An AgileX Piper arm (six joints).
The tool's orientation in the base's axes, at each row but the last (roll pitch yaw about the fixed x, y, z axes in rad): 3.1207 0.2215 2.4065; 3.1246 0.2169 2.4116; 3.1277 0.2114 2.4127; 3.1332 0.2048 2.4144; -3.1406 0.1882 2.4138; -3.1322 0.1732 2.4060; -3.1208 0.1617 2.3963; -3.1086 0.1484 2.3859; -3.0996 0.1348 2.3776; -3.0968 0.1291 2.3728; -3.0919 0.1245 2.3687
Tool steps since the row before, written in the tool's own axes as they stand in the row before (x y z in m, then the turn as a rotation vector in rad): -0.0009 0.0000 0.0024 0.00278 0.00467 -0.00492; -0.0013 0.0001 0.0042 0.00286 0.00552 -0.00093; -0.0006 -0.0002 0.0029 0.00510 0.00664 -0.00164; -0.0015 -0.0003 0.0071 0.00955 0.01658 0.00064; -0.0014 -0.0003 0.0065 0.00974 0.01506 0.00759; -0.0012 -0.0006 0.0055 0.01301 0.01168 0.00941; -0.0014 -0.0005 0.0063 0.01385 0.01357 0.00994; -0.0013 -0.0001 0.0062 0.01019 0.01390 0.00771; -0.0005 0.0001 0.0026 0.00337 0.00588 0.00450; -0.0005 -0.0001 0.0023 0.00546 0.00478 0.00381; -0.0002 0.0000 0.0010 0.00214 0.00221 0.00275
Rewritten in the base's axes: 0.0011 -0.0009 -0.0021 0.00023 0.00595 0.00428; 0.0017 -0.0013 -0.0038 0.00142 0.00611 0.00038; 0.0008 -0.0009 -0.0027 0.00042 0.00850 0.00062; 0.0020 -0.0021 -0.0066 0.00412 0.01854 -0.00243; 0.0017 -0.0020 -0.0061 0.00393 0.01666 -0.00929; 0.0011 -0.0019 -0.0052 -0.00051 0.01609 -0.01162; 0.0013 -0.0021 -0.0060 0.00022 0.01797 -0.01232; 0.0014 -0.0017 -0.0059 0.00290 0.01601 -0.00958; 0.0006 -0.0006 -0.0025 0.00198 0.00597 -0.00515; 0.0004 -0.0007 -0.0022 -0.00032 0.00671 -0.00469; 0.0002 -0.0003 -0.0010 0.00018 0.00272 -0.00310
